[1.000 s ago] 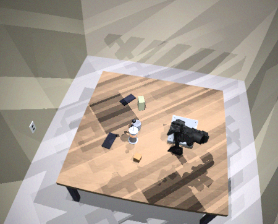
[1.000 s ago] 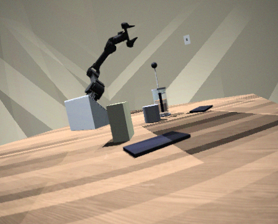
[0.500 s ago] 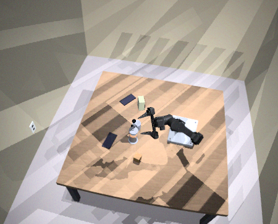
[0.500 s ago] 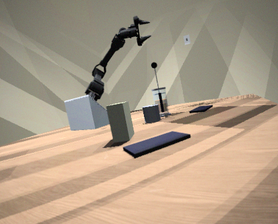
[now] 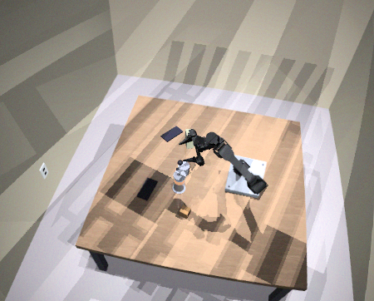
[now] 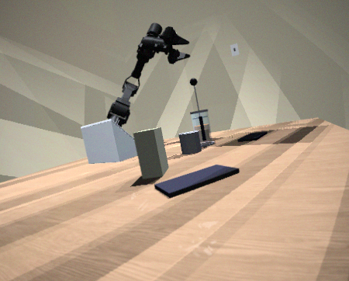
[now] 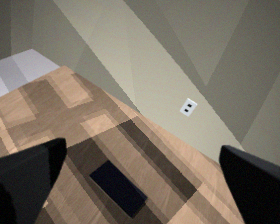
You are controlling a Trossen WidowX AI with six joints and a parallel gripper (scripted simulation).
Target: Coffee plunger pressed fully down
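Now: the coffee press 280 mm below my gripper tip, 60 mm to the right of it and 10 mm ahead of it. The rest, counted from my gripper tip: small block: 380 mm below, 130 mm to the left, 50 mm behind.
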